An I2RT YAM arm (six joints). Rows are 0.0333 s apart.
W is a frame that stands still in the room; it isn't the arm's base.
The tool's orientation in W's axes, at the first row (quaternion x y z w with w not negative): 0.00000, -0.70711, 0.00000, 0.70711
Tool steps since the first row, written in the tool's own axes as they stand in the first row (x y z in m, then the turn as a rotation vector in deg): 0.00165, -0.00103, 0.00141, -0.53, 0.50, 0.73; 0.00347, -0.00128, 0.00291, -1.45, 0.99, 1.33; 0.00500, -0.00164, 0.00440, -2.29, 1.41, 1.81; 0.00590, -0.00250, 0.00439, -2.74, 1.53, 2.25; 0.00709, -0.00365, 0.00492, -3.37, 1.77, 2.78; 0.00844, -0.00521, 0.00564, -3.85, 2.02, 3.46; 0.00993, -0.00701, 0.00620, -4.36, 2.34, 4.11; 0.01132, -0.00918, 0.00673, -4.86, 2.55, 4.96; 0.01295, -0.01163, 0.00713, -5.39, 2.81, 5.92; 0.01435, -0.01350, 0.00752, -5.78, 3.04, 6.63
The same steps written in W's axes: -0.00141, -0.00103, 0.00165, -0.73, 0.50, -0.53; -0.00291, -0.00128, 0.00347, -1.33, 0.99, -1.45; -0.00440, -0.00164, 0.00500, -1.81, 1.41, -2.29; -0.00439, -0.00250, 0.00590, -2.25, 1.53, -2.74; -0.00492, -0.00365, 0.00709, -2.78, 1.77, -3.37; -0.00564, -0.00521, 0.00844, -3.46, 2.02, -3.85; -0.00620, -0.00701, 0.00993, -4.11, 2.34, -4.36; -0.00673, -0.00918, 0.01132, -4.96, 2.55, -4.86; -0.00713, -0.01163, 0.01295, -5.92, 2.81, -5.39; -0.00752, -0.01350, 0.01435, -6.63, 3.04, -5.78
